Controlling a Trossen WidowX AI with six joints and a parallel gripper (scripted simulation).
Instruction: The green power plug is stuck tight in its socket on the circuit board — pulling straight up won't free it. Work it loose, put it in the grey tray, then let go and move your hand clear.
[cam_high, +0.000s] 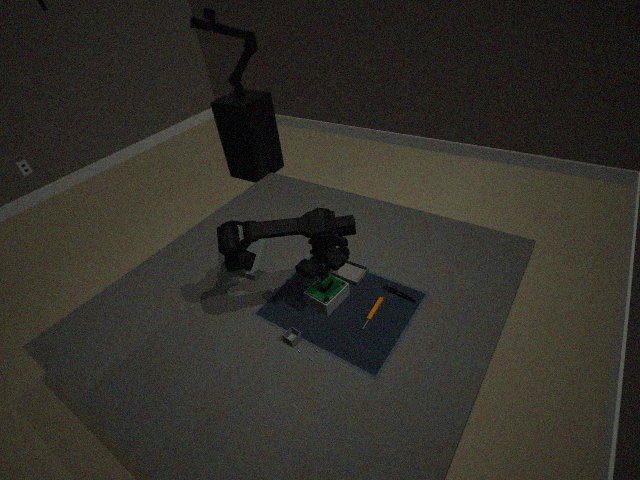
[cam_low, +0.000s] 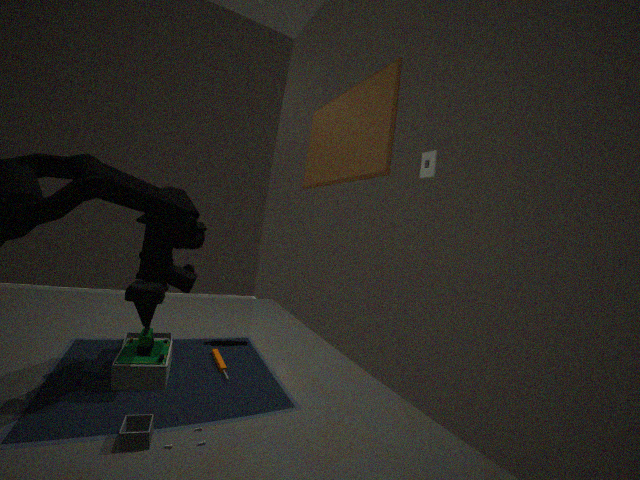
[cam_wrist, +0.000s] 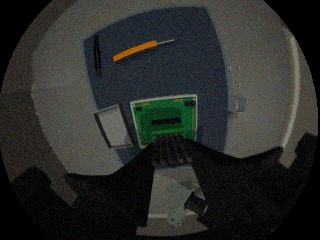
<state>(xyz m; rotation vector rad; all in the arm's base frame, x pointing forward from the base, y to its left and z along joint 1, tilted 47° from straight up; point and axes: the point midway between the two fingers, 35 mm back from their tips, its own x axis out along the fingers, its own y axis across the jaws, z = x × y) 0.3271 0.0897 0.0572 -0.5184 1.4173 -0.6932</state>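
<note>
The green power plug lies 20 mm below my gripper tip. Also, from my gripper tip: blue mat: 50 mm ahead, 110 mm below.
</note>
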